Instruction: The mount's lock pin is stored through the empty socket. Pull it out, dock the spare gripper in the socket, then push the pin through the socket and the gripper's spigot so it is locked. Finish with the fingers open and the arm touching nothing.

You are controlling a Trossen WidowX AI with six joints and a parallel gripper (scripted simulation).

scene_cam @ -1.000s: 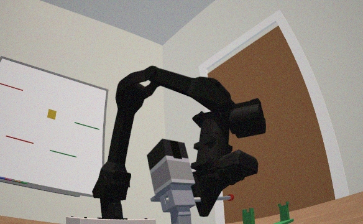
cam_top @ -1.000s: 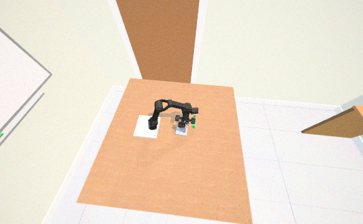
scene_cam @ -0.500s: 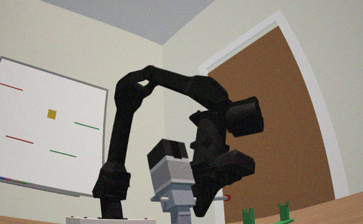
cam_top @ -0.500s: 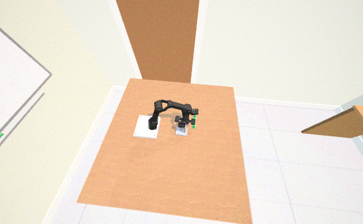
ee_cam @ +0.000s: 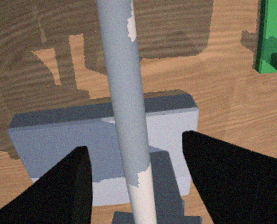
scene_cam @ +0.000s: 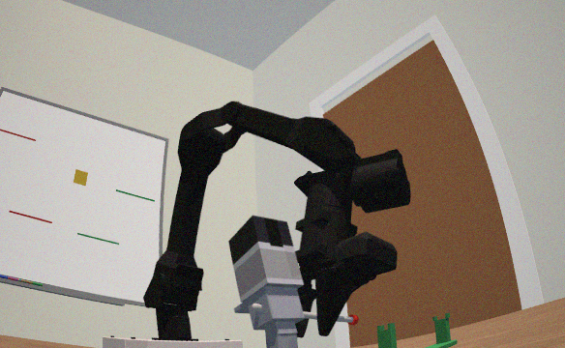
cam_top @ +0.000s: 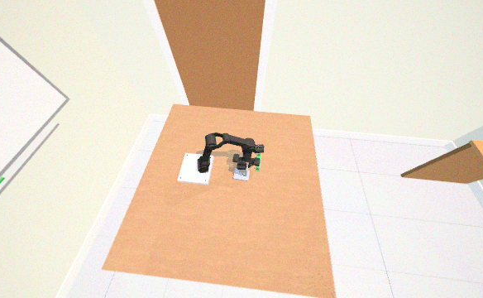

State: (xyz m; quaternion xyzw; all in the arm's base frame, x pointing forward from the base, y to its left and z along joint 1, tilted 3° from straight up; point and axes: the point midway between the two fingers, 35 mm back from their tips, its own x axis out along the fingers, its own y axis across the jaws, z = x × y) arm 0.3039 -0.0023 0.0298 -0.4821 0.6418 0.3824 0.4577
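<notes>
The grey mount is 40 mm to the right of my gripper tip and 20 mm behind it. Also, from my gripper tip: spare gripper 80 mm above, 40 mm to the right, 20 mm behind; then green stand 110 mm ahead, 50 mm to the left, 20 mm below.
</notes>
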